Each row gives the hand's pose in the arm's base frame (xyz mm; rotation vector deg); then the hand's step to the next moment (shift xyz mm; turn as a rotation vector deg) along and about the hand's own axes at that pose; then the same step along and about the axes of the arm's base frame.
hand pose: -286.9 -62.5 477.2 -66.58 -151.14 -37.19
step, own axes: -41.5 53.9 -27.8 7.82 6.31 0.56
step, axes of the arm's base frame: 67.6 -7.8 27.7 -0.63 9.15 4.13
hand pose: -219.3 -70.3 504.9 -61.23 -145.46 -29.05
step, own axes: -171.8 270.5 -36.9 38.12 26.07 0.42
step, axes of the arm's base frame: 317.7 55.3 9.0 -6.13 40.53 21.28
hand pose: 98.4 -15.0 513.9 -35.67 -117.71 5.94
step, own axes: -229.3 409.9 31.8 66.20 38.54 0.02
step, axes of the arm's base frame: 228.4 253.2 -324.5 -12.67 64.43 39.45
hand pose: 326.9 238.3 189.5 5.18 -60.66 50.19
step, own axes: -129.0 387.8 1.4 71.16 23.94 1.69
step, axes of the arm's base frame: -284.2 183.8 -229.1 -3.19 56.78 49.05
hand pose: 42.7 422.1 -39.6 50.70 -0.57 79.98
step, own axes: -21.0 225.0 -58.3 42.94 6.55 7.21
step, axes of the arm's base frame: -223.1 -4.6 68.2 7.75 31.57 29.70
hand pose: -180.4 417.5 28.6 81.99 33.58 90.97
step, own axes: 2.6 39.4 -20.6 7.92 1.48 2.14
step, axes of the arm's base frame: -31.2 -12.7 29.1 2.12 5.52 5.88
